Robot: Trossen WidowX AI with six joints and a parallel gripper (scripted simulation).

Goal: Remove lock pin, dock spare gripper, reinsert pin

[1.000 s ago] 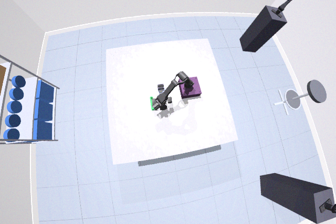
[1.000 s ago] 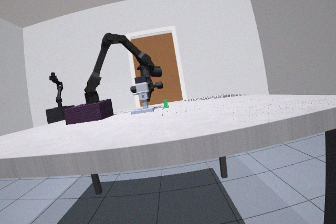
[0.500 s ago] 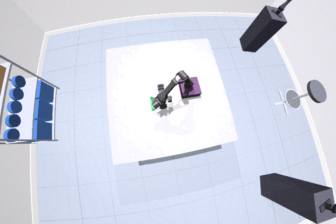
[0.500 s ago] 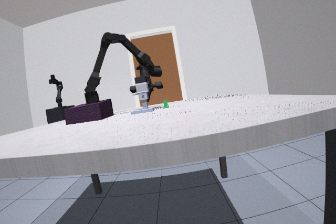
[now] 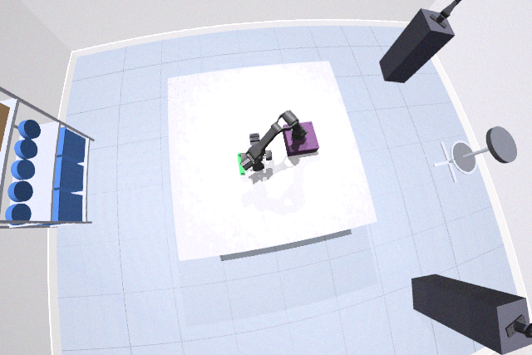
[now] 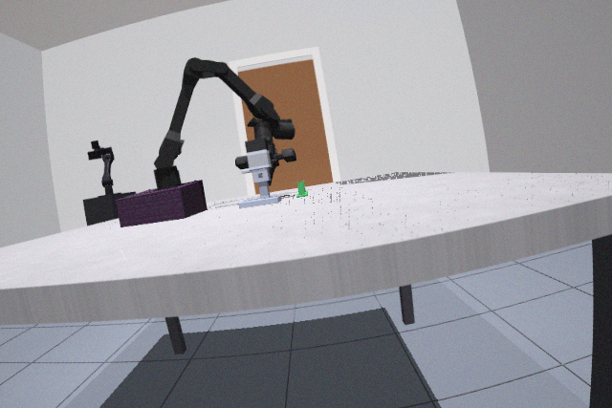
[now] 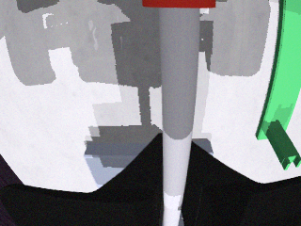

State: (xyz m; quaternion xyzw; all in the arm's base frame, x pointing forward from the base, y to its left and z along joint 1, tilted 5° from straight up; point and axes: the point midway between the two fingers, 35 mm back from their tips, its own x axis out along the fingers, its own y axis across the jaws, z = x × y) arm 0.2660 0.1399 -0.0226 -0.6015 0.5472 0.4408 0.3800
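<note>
My gripper tip is now 90 mm to the left of the grey mount and 10 mm below it. From my gripper tip the other things lie so: spare gripper: 10 mm ahead, 90 mm to the right, 80 mm above.
</note>
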